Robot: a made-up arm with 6 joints.
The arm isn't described. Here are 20 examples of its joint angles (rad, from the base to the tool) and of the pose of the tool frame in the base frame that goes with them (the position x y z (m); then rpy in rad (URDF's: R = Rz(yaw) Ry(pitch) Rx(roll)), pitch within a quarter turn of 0, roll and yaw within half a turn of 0).
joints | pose
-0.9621 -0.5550 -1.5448 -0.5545 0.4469 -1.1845 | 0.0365 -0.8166 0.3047 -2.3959 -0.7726 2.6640
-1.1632 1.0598 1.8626 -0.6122 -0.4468 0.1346 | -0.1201 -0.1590 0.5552 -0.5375 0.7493 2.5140
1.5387 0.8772 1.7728 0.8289 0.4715 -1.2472 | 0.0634 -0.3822 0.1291 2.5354 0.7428 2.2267
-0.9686 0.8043 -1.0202 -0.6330 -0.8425 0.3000 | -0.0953 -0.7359 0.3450 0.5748 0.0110 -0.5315
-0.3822 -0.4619 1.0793 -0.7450 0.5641 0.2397 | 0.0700 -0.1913 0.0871 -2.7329 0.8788 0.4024
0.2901 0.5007 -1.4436 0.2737 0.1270 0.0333 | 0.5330 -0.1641 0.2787 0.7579 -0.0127 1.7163
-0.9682 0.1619 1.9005 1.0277 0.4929 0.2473 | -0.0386 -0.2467 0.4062 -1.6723 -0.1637 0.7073
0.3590 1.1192 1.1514 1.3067 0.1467 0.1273 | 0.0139 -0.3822 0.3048 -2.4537 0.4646 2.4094
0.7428 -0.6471 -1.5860 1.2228 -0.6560 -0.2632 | 0.5175 0.0599 0.4127 -0.1498 0.1226 2.0144
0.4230 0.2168 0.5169 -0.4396 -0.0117 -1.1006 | 0.4046 -0.4154 -0.1172 1.2901 0.0477 1.1331
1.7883 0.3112 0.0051 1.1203 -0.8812 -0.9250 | -0.1018 0.2384 -0.0881 1.1315 0.2741 -1.6714
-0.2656 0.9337 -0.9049 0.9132 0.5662 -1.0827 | 0.5075 -0.3881 0.0683 1.0111 0.3238 1.7634
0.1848 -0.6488 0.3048 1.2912 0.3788 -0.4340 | 0.0282 0.0163 0.0307 1.9784 -0.9809 2.3664
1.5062 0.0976 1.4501 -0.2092 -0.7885 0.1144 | 0.4081 -0.2753 0.1511 -2.8487 0.6308 -2.4972
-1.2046 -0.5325 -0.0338 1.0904 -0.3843 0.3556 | 0.1579 -0.4413 -0.0458 1.7810 0.0169 0.8897
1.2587 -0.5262 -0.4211 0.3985 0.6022 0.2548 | 0.0141 0.0595 0.0908 2.7002 -0.6402 2.2720
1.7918 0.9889 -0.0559 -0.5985 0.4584 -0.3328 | 0.3014 0.2145 0.1611 1.2119 -0.1214 2.0763
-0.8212 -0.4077 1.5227 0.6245 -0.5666 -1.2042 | 0.0653 0.0009 -0.0469 2.3312 -1.1403 0.7499
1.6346 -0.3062 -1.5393 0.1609 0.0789 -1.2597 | 0.2066 0.3555 0.4976 -0.9170 -0.5501 -2.4244
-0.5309 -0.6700 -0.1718 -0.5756 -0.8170 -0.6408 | 0.2965 -0.5056 -0.2215 1.3955 -0.4086 0.2456
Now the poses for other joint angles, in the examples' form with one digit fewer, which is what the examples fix.
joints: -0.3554 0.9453 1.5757 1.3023 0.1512 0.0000
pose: -0.112 -0.224 0.341 -2.376 0.272 1.346
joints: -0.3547 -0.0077 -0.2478 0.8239 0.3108 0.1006
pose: 0.211 -0.319 -0.023 2.184 0.021 1.266
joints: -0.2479 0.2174 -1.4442 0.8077 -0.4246 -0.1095
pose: 0.524 -0.442 0.375 0.161 0.478 1.087
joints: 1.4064 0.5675 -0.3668 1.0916 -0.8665 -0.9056
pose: 0.130 0.351 0.016 1.300 0.681 -1.899
